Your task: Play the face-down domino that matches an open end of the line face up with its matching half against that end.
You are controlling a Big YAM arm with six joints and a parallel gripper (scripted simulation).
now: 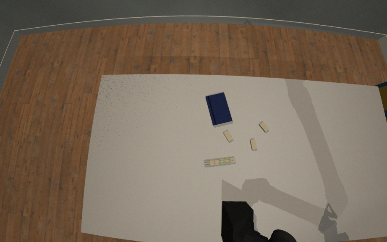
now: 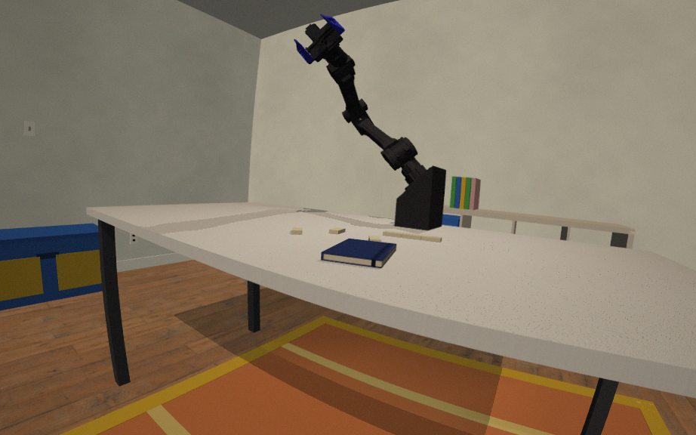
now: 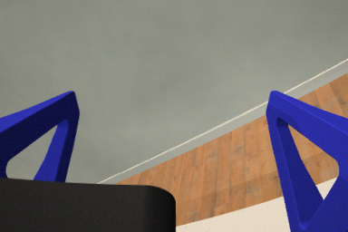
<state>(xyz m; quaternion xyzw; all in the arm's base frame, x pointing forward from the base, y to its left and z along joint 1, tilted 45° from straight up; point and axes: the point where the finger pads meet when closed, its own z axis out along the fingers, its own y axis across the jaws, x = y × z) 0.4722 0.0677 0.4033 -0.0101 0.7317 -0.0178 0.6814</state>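
The domino lies 10 mm ahead of my hand, 10 mm to the left of it and 540 mm below it. Also, from my hand: dark blue book (130 mm ahead, 250 mm to the left, 540 mm below).
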